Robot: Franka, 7 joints.
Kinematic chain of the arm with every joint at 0, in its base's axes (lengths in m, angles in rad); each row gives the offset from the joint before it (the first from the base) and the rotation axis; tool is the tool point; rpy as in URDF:
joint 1: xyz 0 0 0.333 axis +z
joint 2: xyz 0 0 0 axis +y
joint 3: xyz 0 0 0.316 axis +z
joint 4: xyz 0.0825 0 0 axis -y
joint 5: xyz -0.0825 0 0.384 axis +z
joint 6: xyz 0 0 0 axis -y
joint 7: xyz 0.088 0 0 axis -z
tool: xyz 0 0 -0.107 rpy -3.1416 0 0
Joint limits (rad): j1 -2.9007..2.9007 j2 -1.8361..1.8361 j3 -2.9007..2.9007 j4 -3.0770..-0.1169 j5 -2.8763..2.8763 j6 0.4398..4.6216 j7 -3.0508..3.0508
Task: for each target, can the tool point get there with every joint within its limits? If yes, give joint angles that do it. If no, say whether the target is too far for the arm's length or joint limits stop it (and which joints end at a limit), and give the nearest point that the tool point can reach.
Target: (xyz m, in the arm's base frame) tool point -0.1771 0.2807 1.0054
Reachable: yes | joints 0.2943 -0.5781 0.5451 -1.1554 -1.1611 3.7218 1.0510
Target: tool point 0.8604 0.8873 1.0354
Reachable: no: too far | nearest point 0.5192 0.5355 0.7569 | short by 0.564 m
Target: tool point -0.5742 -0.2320 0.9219
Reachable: yes | joints 0.6337 -0.6700 2.0502 -0.4483 -0.4145 2.8639 0.5555
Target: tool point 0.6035 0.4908 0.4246
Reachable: yes | joints -1.8699 -1.3219 1.9718 -0.9332 1.7483 3.3170 -2.1205
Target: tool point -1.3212 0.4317 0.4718
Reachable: no: too far | nearest point -0.8114 0.2651 0.4182 | short by 0.539 m
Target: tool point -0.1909 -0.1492 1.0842
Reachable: yes | joints -2.1257 -0.0258 -0.5283 -0.3409 0.4734 1.4819 -2.0965
